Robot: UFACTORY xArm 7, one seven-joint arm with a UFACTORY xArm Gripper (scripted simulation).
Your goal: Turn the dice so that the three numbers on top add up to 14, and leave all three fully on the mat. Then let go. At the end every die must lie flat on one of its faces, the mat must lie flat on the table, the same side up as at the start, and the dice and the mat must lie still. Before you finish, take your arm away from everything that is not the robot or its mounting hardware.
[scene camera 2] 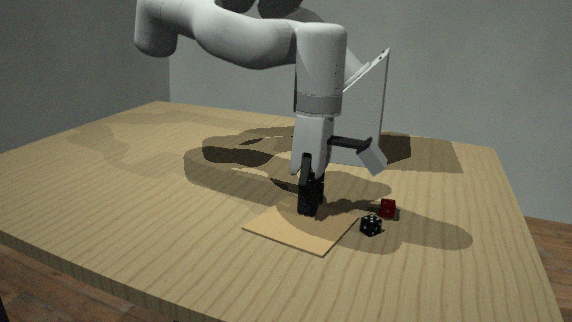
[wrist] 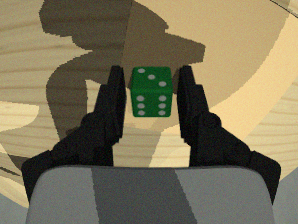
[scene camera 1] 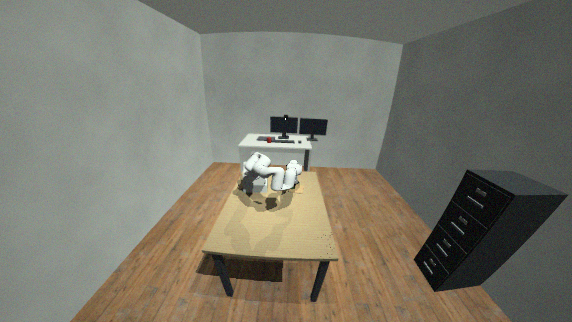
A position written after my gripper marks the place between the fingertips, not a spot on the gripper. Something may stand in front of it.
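Observation:
I can see my own gripper (scene camera 2: 310, 208), and the same gripper (wrist: 151, 81) is visible from the wrist as well. There is a green die (wrist: 151, 91) here. I also see a tan mat (scene camera 2: 316, 235), and that mat (wrist: 238, 59) is in the wrist view too.

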